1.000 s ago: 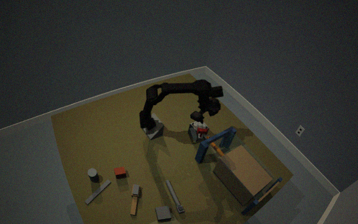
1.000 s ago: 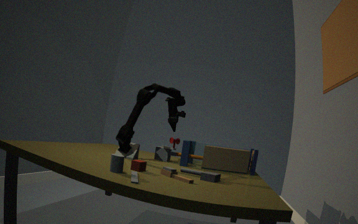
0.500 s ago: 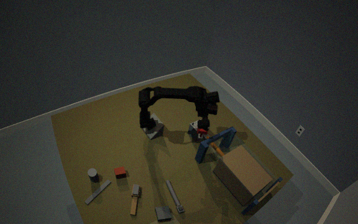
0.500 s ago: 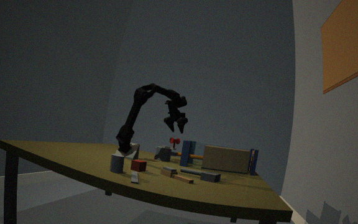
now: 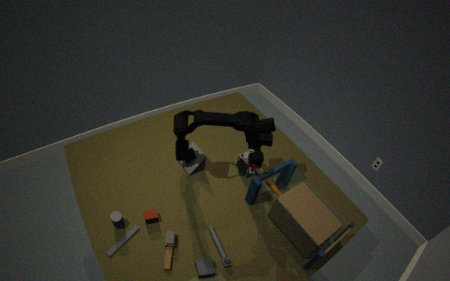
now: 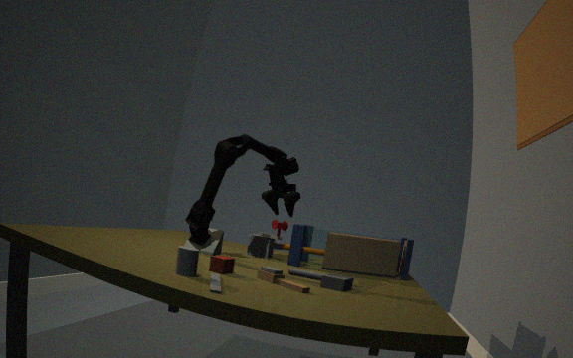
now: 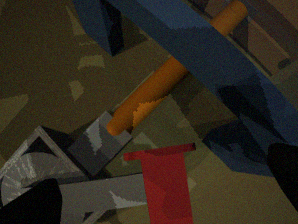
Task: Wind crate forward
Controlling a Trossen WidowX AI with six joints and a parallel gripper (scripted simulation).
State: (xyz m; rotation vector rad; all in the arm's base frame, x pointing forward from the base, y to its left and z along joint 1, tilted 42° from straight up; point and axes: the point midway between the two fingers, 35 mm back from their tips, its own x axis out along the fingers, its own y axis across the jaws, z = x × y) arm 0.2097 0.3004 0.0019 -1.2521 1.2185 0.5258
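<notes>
Now: gripper tip 10 mm past the red grip, 20 mm to the left of it and 60 mm above it. Also, from my gripper tip: grey crank handle 40 mm behind, 90 mm below; then grey block 340 mm ahead, 410 mm to the right, 170 mm below; then grey winch 110 mm behind, 20 mm to the left, 160 mm below.
</notes>
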